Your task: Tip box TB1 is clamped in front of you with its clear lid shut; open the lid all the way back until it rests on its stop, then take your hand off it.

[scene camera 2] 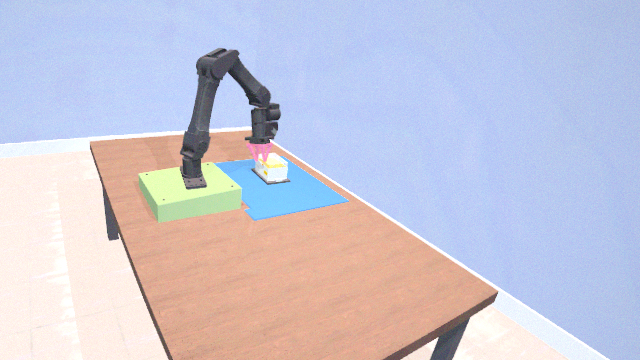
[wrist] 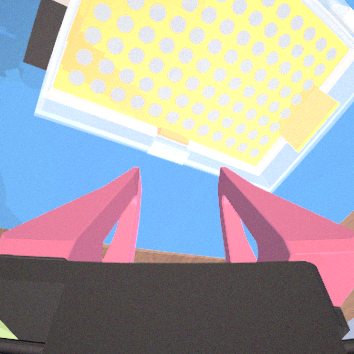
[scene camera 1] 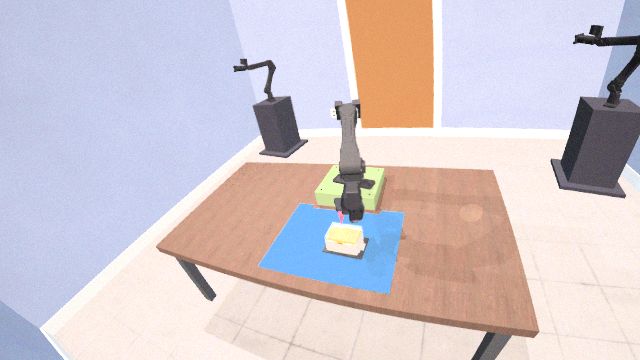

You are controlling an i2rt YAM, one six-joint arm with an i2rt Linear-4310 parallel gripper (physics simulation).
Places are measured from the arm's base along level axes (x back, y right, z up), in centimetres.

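Pixels of known places: gripper, fingertip midpoint: (scene camera 2: 260,161) (wrist: 179,177) (scene camera 1: 346,222); arm's base, link origin: (scene camera 2: 192,177).
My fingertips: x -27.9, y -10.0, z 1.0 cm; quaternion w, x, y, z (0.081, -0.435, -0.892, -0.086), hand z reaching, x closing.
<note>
For each thing: its top centre in the pictures, then the offset to it from my fingertips. "pt": a spot on its surface instead. Level surfaces: height alone.
- Tip box TB1, top centre: (wrist: 235,77) (scene camera 1: 343,231) (scene camera 2: 272,158) dx -5.2, dy -1.6, dz +0.6 cm
- small pale tab, surface spot: (wrist: 169,152) pt dx -1.2, dy -1.6, dz +0.5 cm
- blue mat, surface height: dz -7.2 cm
- wooden table, surface height: dz -7.4 cm
Tip box TB1 (scene camera 1: 344,240) (scene camera 2: 272,169) (wrist: 200,75) is a white box with a yellow, hole-dotted rack inside, seen through its clear lid, which lies shut. A small pale tab (wrist: 169,152) sticks out at the middle of its near edge in the wrist view. My gripper (scene camera 1: 341,222) (scene camera 2: 261,160) (wrist: 179,177) points down beside the box on the arm-base side. Its pink fingers stand apart with nothing between them. In the wrist view the tips lie just short of the box edge, on either side below the tab; whether they touch the box cannot be told.
The box stands in a dark clamp plate (scene camera 1: 366,246) (scene camera 2: 256,175) (wrist: 42,35) on a blue mat (scene camera 1: 295,250) (scene camera 2: 300,195). The arm stands on a green block (scene camera 1: 327,192) (scene camera 2: 200,202) behind the mat, on the wooden table (scene camera 1: 450,240) (scene camera 2: 300,270).
</note>
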